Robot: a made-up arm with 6 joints. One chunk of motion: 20 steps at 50 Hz.
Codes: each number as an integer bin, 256 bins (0 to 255) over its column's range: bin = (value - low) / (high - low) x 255, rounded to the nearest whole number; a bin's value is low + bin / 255 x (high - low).
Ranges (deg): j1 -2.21..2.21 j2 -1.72..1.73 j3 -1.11..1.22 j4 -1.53..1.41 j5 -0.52..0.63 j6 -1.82..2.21
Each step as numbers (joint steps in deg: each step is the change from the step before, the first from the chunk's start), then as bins.
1 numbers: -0.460 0.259 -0.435 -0.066 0.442 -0.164
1 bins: 101 146 74 127 213 105
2 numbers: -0.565 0.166 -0.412 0.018 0.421 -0.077
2 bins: 95 139 76 134 209 110
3 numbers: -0.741 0.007 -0.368 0.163 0.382 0.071
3 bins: 85 128 81 147 200 120
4 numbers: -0.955 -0.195 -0.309 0.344 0.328 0.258
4 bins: 72 113 88 163 188 131
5 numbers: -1.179 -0.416 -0.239 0.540 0.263 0.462
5 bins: 59 96 95 180 174 144
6 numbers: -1.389 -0.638 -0.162 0.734 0.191 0.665
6 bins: 47 80 104 196 158 157
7 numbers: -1.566 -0.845 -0.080 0.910 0.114 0.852
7 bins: 37 65 113 212 141 169
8 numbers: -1.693 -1.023 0.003 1.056 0.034 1.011
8 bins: 30 52 122 224 123 179
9 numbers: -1.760 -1.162 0.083 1.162 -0.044 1.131
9 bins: 26 41 131 233 106 187
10 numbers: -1.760 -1.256 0.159 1.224 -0.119 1.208
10 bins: 26 34 139 239 89 192
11 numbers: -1.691 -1.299 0.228 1.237 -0.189 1.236
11 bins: 30 31 146 240 73 193
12 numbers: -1.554 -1.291 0.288 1.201 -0.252 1.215
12 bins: 38 32 153 237 59 192
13 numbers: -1.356 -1.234 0.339 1.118 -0.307 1.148
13 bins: 49 36 159 230 47 188
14 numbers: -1.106 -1.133 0.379 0.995 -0.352 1.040
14 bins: 64 43 163 219 37 181
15 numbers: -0.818 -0.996 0.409 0.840 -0.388 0.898
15 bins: 80 54 166 206 29 172
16 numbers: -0.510 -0.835 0.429 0.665 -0.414 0.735
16 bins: 98 65 168 190 24 162
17 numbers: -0.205 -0.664 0.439 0.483 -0.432 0.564
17 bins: 116 78 170 175 20 151
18 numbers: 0.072 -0.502 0.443 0.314 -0.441 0.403
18 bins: 132 90 170 160 18 141
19 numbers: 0.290 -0.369 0.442 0.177 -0.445 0.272
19 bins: 144 100 170 148 17 132
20 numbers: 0.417 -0.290 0.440 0.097 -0.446 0.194
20 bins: 152 106 170 141 16 127
